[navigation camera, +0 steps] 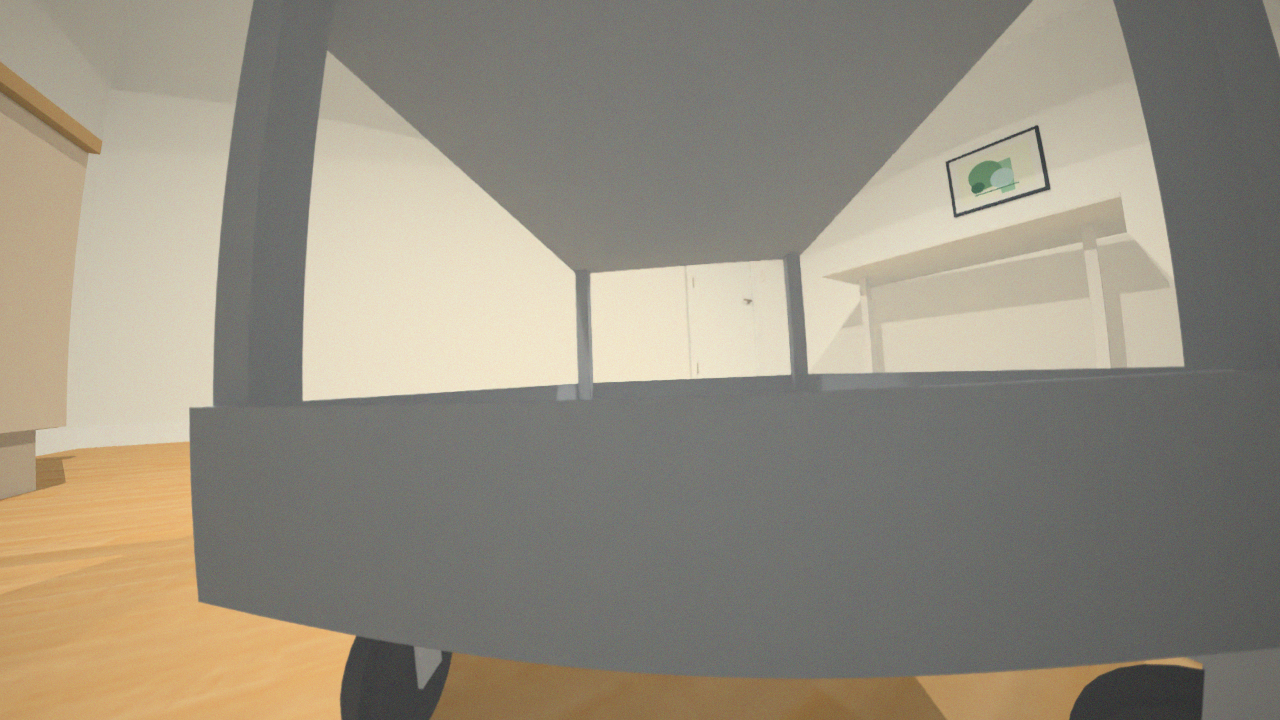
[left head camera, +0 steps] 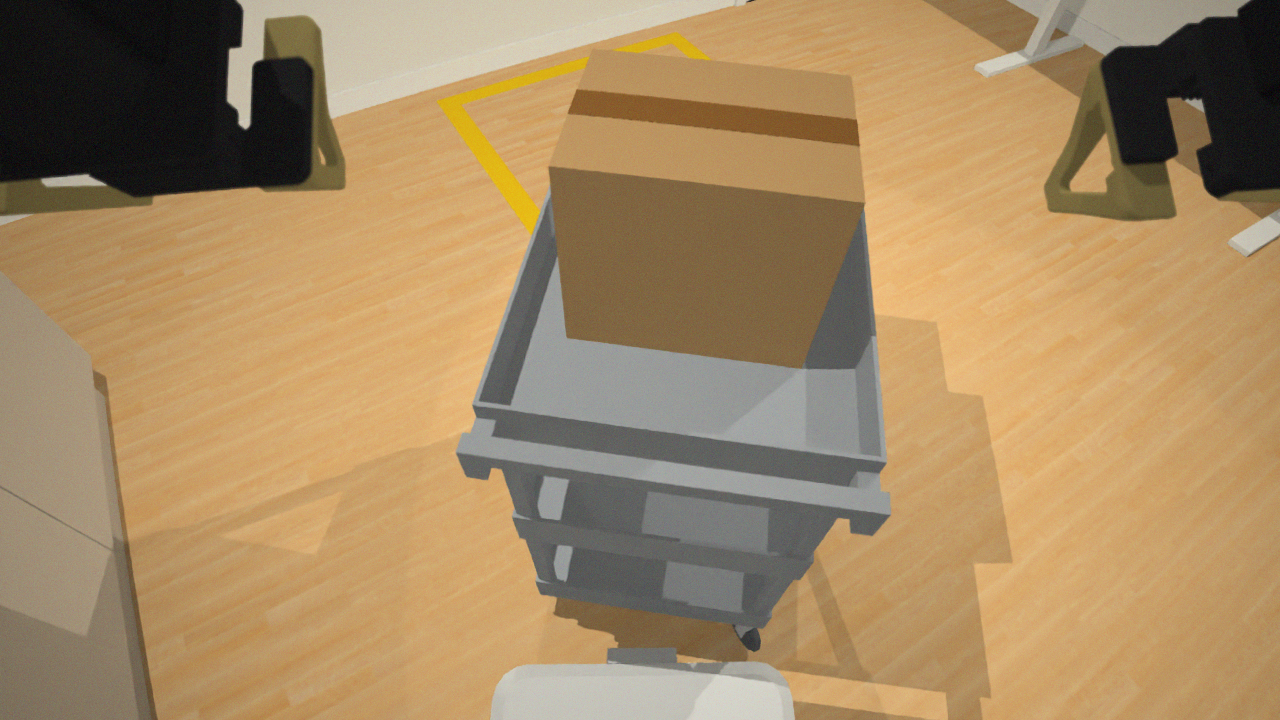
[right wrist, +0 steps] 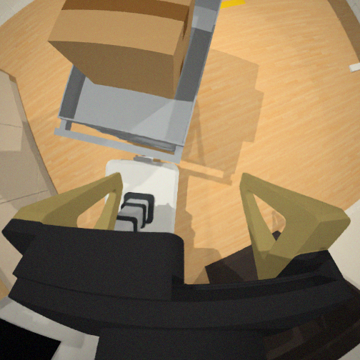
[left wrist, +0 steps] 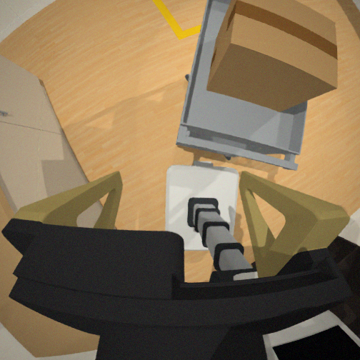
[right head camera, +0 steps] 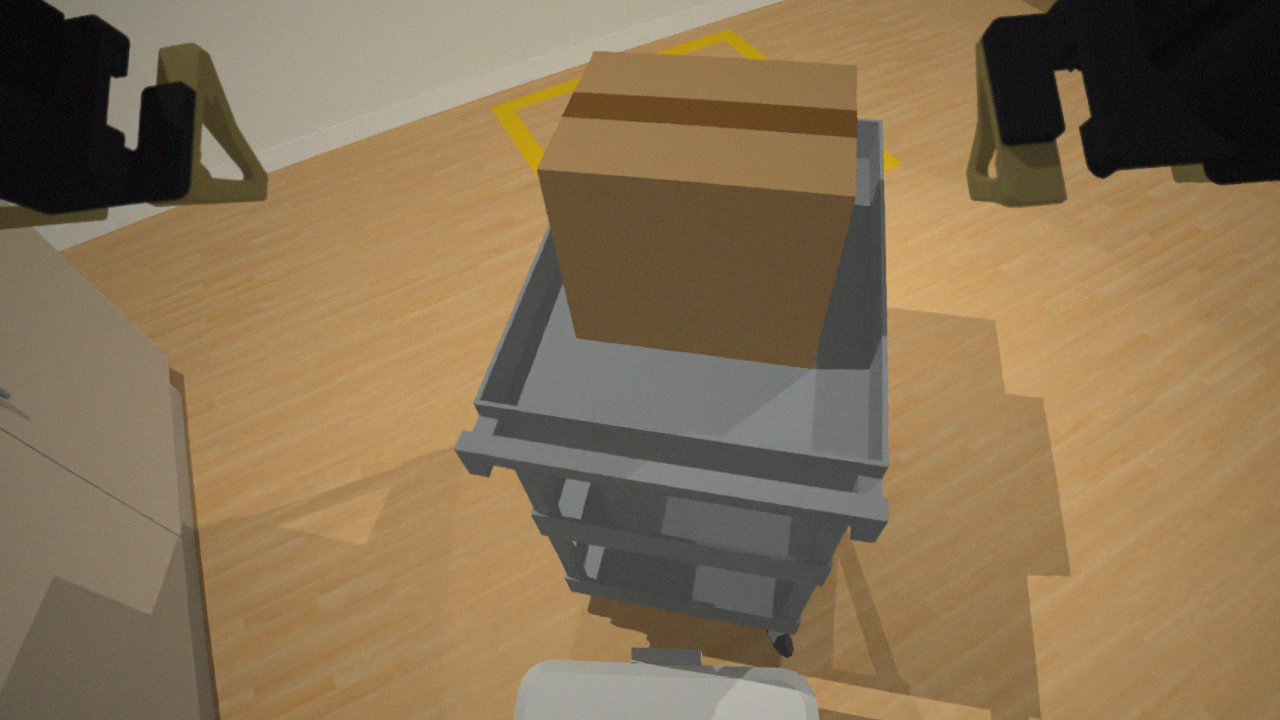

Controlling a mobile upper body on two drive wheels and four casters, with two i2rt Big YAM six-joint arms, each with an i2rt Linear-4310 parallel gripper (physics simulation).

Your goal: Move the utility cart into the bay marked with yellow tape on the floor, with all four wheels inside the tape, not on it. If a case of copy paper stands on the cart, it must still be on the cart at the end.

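Frame: origin at the left arm's base, x ahead, y left, z up, level; metres.
Seen in the pictures: left gripper, between the fingertips: (left head camera: 245,183) (right head camera: 183,197); right gripper, between the fingertips: (left head camera: 1134,193) (right head camera: 1073,177).
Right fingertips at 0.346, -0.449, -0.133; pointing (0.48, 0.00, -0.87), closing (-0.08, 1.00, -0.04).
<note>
Offsets run from my right fingertips to a thing's middle, as dx, dy, dz. "spot": to the spot under its first point. Level surfaces: height alone.
The grey utility cart (left head camera: 662,385) (right head camera: 662,385) (left wrist: 235,120) (right wrist: 130,110) (navigation camera: 716,537) stands directly before my base, its handle bar end towards me. A case of copy paper @[+0.369, +0.163, -0.344] (left head camera: 698,259) (right head camera: 698,268) (left wrist: 270,70) (right wrist: 120,60) sits upright on its top tray, towards the far end. The yellow tape (left head camera: 494,165) (right head camera: 520,134) (left wrist: 171,20) (right wrist: 232,3) lies beyond the cart, partly hidden by cart and case. One near caster @[spot: +0.052, -0.004, -1.193] (left head camera: 750,637) is outside the tape; the far wheels are hidden. My left gripper (left wrist: 180,177) and right gripper (right wrist: 181,175) are open and empty, short of the handle bar.
My white base (left head camera: 641,694) (right head camera: 666,694) is very close to the cart's near end; contact cannot be told. A beige cabinet (left head camera: 53,447) (right head camera: 89,465) stands at the left. A wall runs behind the tape. A white table @[dz -0.351] (navigation camera: 984,241) stands at the right in the navigation camera.
</note>
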